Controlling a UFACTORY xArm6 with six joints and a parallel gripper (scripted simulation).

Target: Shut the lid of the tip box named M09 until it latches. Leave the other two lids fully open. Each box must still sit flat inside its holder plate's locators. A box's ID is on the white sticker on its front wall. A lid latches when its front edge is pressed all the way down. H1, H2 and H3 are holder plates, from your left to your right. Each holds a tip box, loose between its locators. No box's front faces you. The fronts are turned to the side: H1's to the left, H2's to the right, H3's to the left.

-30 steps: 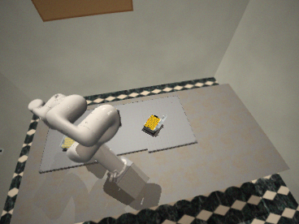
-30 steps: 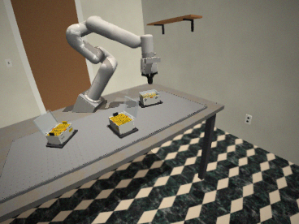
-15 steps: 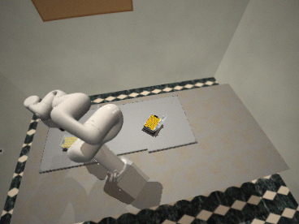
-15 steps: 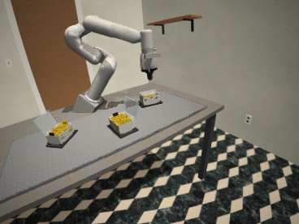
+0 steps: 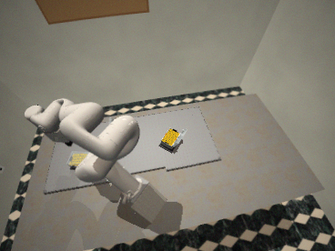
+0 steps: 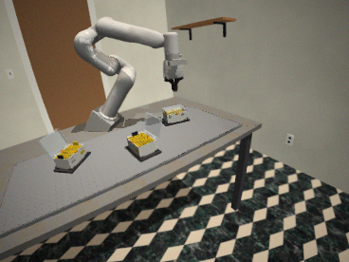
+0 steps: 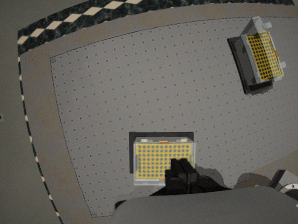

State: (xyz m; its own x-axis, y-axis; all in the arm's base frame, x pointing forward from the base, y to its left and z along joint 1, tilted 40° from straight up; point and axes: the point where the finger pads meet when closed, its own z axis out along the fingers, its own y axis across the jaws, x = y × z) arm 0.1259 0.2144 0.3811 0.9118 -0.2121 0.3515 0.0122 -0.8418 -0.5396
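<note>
Now: the lid 40 mm behind my hand and 150 mm below it. From my hand the other things lie so: tip box: 40 mm behind, 160 mm below.
</note>
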